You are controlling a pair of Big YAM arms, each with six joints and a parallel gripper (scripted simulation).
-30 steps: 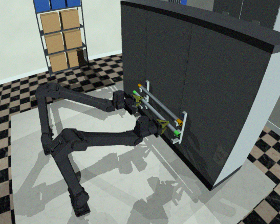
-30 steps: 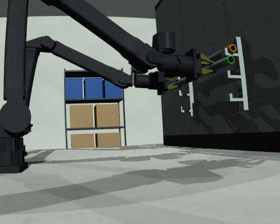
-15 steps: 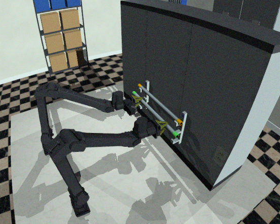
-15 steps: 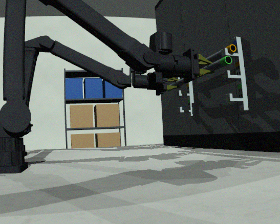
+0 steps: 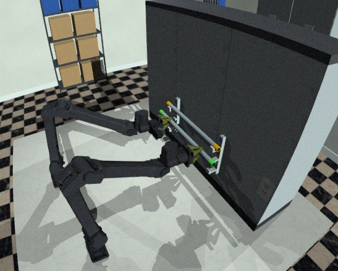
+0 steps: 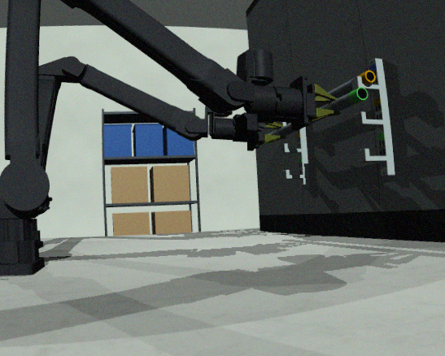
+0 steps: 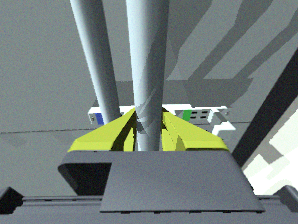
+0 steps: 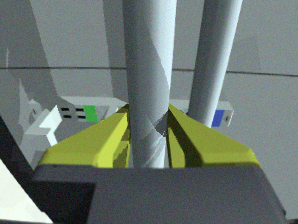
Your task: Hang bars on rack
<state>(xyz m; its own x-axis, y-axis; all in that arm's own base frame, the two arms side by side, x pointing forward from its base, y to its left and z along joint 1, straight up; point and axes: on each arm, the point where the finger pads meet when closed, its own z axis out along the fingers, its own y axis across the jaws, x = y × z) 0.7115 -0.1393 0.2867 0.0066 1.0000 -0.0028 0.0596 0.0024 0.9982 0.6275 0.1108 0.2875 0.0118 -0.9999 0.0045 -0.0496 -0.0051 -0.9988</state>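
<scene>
Now: the green-ended bar 15 cm to the left of my right hand and 2 cm ahead of it. Also, from my right hand: grey cabinet wall: 27 cm ahead, 16 cm to the left, 16 cm above; then orange-ended bar: 15 cm to the left, 7 cm ahead, 5 cm above; then wall outlet: 37 cm to the right, 4 cm ahead, 1 cm above.
</scene>
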